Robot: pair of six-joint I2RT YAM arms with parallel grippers.
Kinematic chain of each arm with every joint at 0, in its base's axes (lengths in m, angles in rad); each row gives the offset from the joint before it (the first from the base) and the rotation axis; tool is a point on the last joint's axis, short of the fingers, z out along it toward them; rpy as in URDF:
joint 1: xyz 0 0 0.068 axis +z
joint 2: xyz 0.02 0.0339 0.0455 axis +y
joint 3: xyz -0.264 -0.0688 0 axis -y
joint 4: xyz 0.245 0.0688 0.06 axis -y
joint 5: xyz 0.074 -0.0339 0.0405 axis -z
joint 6: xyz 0.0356 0 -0.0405 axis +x
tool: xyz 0 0 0 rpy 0 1.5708 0
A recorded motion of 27 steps. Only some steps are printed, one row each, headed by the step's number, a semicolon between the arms.
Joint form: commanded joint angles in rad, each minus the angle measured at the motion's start. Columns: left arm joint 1, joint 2, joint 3, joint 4, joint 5, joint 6; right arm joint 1, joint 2, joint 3, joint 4, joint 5, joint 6.
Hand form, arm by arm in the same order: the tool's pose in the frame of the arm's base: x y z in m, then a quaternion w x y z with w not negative. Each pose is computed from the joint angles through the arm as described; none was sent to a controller.
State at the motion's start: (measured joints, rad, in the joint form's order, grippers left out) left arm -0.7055 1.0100 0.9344 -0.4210 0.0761 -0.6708; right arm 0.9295 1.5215 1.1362 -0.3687 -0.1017 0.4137
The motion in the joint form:
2: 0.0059 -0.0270 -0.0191 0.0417 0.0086 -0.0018; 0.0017 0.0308 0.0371 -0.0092 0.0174 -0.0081
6: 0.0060 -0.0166 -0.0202 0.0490 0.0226 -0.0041; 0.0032 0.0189 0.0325 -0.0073 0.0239 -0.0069
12: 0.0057 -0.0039 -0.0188 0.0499 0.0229 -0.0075; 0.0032 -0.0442 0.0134 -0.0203 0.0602 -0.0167
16: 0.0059 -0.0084 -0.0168 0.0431 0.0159 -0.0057; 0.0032 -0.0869 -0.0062 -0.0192 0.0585 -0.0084
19: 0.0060 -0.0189 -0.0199 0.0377 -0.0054 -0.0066; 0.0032 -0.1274 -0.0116 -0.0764 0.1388 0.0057
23: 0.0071 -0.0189 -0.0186 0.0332 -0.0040 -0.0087; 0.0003 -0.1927 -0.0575 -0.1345 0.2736 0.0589
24: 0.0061 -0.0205 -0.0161 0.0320 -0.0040 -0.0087; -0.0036 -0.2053 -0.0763 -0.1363 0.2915 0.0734
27: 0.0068 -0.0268 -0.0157 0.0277 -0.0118 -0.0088; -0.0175 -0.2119 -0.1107 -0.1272 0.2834 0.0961
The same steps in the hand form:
2: 0.1670 -0.1445 0.3292 0.38917 0.03397 0.84511 -0.36496; 0.2032 0.2782 0.2674 0.28638 -0.25446 0.88168 0.27545
6: 0.1686 -0.1465 0.3274 0.38347 0.03660 0.84595 -0.36877; 0.2017 0.2766 0.2698 0.29125 -0.25307 0.88029 0.27609
12: 0.1707 -0.1483 0.3254 0.37921 0.03518 0.84874 -0.36687; 0.1949 0.2653 0.2823 0.31425 -0.24913 0.87527 0.27034
16: 0.1699 -0.1473 0.3263 0.38144 0.03402 0.84896 -0.36417; 0.1895 0.2581 0.2889 0.32132 -0.24473 0.87123 0.27896
19: 0.1685 -0.1451 0.3268 0.38788 0.02802 0.84888 -0.35801; 0.1848 0.2470 0.2942 0.33433 -0.22345 0.88176 0.24655
23: 0.1685 -0.1448 0.3268 0.38625 0.02699 0.84974 -0.35781; 0.1774 0.2276 0.2927 0.35338 -0.17395 0.89818 0.19528
24: 0.1681 -0.1447 0.3279 0.38704 0.02745 0.84896 -0.35877; 0.1764 0.2234 0.2898 0.35472 -0.16274 0.90125 0.18823
27: 0.1672 -0.1434 0.3289 0.39010 0.02508 0.84847 -0.35677; 0.1773 0.2185 0.2808 0.34530 -0.14933 0.90750 0.18685

